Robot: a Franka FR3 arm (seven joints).
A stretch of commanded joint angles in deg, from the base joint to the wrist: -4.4, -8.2, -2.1, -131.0, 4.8, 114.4, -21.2; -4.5, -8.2, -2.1, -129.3, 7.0, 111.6, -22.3; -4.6, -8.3, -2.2, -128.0, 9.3, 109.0, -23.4; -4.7, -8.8, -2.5, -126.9, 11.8, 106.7, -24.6; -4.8, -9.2, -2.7, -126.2, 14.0, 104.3, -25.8; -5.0, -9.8, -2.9, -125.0, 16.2, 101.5, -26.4; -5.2, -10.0, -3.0, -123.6, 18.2, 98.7, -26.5; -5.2, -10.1, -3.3, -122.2, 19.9, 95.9, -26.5; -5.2, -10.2, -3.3, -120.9, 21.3, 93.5, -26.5; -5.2, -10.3, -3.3, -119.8, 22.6, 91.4, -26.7; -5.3, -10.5, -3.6, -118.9, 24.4, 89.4, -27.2
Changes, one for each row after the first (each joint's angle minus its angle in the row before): -0.1, 0.0, 0.0, 1.7, 2.2, -2.8, -1.1; -0.1, -0.1, -0.1, 1.3, 2.3, -2.6, -1.1; -0.1, -0.5, -0.3, 1.1, 2.5, -2.3, -1.2; -0.1, -0.4, -0.2, 0.7, 2.2, -2.4, -1.2; -0.2, -0.6, -0.2, 1.2, 2.2, -2.8, -0.6; -0.2, -0.2, -0.1, 1.4, 2.0, -2.8, -0.1; 0.0, -0.1, -0.3, 1.4, 1.7, -2.8, 0.0; 0.0, -0.1, 0.0, 1.3, 1.4, -2.4, 0.0; 0.0, -0.1, 0.0, 1.1, 1.3, -2.1, -0.2; -0.1, -0.2, -0.3, 0.9, 1.8, -2.0, -0.5
